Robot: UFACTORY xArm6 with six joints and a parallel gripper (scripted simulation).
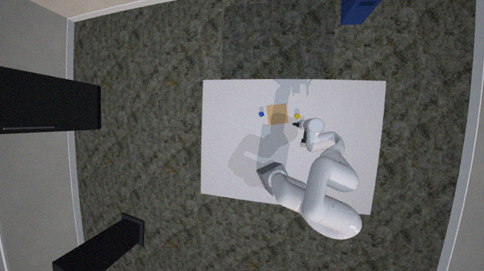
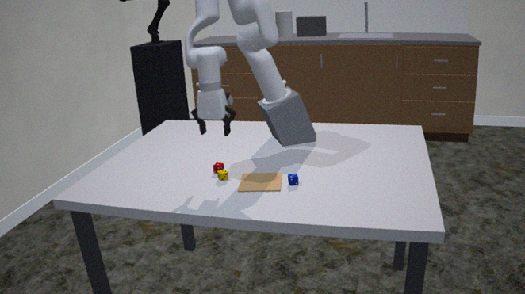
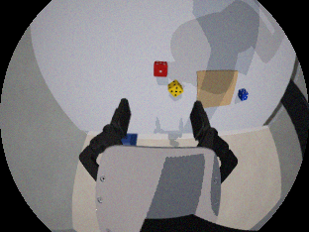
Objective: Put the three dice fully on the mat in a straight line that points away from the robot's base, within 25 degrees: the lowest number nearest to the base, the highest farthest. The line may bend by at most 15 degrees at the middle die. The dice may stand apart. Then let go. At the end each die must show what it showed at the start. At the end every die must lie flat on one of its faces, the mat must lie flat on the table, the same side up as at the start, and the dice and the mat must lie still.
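Right now my hand is 14 cm above the red die. Round my hand: yellow die 5 cm ahead, 4 cm to the left, 14 cm below; blue die 3 cm ahead, 29 cm to the left, 14 cm below; tan mat 5 cm ahead, 18 cm to the left, 15 cm below.
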